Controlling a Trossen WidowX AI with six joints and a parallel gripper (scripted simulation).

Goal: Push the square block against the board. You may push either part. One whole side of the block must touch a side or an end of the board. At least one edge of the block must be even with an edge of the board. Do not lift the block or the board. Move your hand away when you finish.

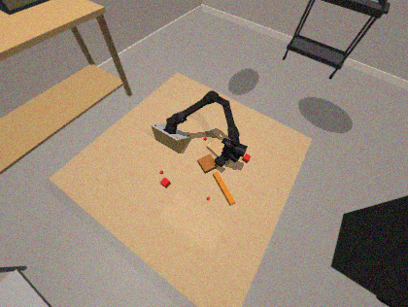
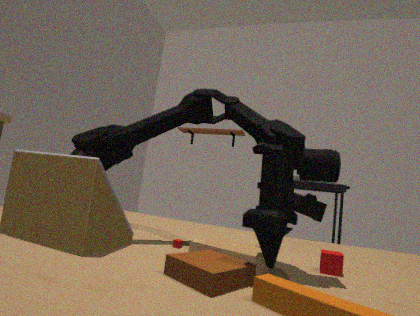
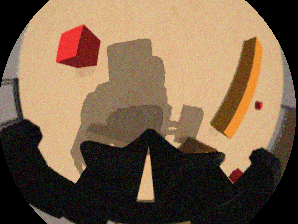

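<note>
The pale flat slab lies 8 cm behind my gripper tip and 5 cm to the left of it. Also, from my gripper tip: brown square block (8 cm behind, 9 cm to the right); orange board (10 cm ahead, 17 cm to the right).
</note>
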